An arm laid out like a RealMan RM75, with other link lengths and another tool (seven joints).
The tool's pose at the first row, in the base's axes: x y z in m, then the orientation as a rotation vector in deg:
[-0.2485, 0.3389, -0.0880, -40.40, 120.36, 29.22]
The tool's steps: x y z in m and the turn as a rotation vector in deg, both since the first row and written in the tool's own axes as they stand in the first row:
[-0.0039, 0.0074, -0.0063, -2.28, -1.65, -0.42]
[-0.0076, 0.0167, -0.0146, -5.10, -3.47, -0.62]
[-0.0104, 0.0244, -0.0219, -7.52, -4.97, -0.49]
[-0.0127, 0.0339, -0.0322, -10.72, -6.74, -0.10]
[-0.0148, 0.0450, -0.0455, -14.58, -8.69, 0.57]
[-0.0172, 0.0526, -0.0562, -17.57, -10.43, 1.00]
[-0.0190, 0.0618, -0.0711, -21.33, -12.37, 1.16]
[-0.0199, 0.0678, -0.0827, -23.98, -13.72, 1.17]
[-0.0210, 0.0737, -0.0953, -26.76, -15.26, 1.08]
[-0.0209, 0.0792, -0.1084, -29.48, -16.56, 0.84]
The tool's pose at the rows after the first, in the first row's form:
[-0.2551, 0.3420, -0.0805, -41.47, 118.34, 31.86]
[-0.2641, 0.3454, -0.0718, -42.53, 116.13, 35.21]
[-0.2720, 0.3479, -0.0646, -43.14, 114.37, 38.21]
[-0.2831, 0.3498, -0.0559, -43.77, 112.26, 42.20]
[-0.2971, 0.3512, -0.0455, -44.36, 109.87, 47.03]
[-0.3071, 0.3515, -0.0367, -44.77, 107.67, 50.72]
[-0.3209, 0.3504, -0.0259, -45.73, 104.87, 55.05]
[-0.3312, 0.3486, -0.0180, -46.49, 102.81, 58.01]
[-0.3419, 0.3461, -0.0094, -47.30, 100.42, 61.02]
[-0.3532, 0.3427, -0.0015, -48.30, 98.17, 63.83]

